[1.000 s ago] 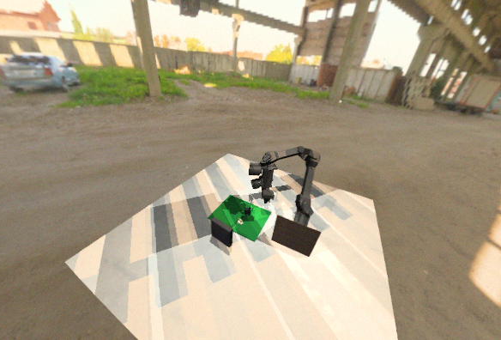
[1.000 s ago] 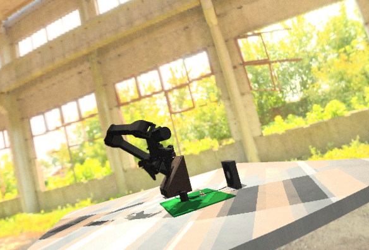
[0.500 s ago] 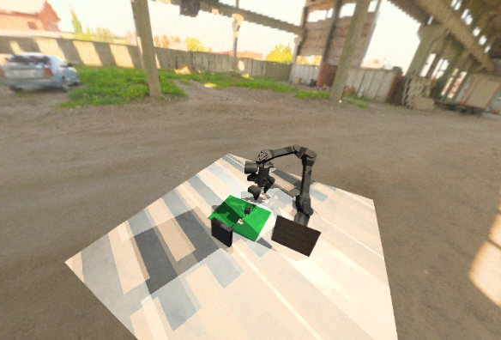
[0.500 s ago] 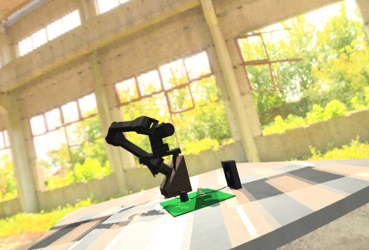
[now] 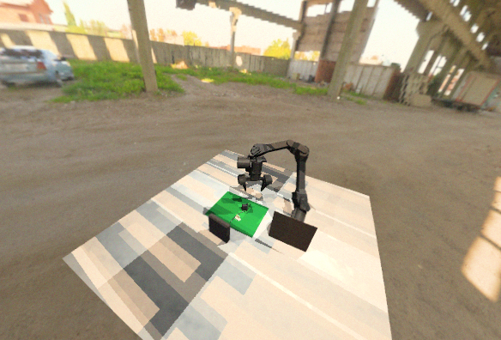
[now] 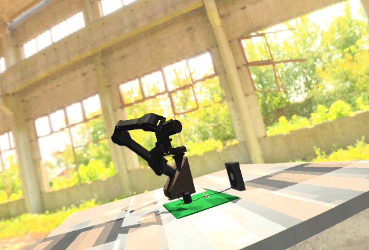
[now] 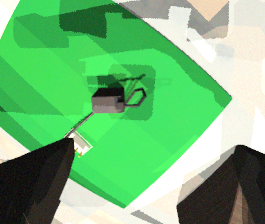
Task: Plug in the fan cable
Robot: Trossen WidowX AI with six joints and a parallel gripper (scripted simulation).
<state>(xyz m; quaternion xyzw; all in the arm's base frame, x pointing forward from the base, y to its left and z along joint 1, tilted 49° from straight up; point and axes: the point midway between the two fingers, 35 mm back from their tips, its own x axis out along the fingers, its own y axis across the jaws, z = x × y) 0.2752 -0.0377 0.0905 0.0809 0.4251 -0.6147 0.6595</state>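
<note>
My gripper tip is 3 cm short of the dark plug, 3 cm to the right of it and 12 cm above it. Also, from my gripper tip: black fan 8 cm ahead, 24 cm to the left, 8 cm below; then green board 6 cm ahead, 6 cm to the left, 15 cm below.
</note>
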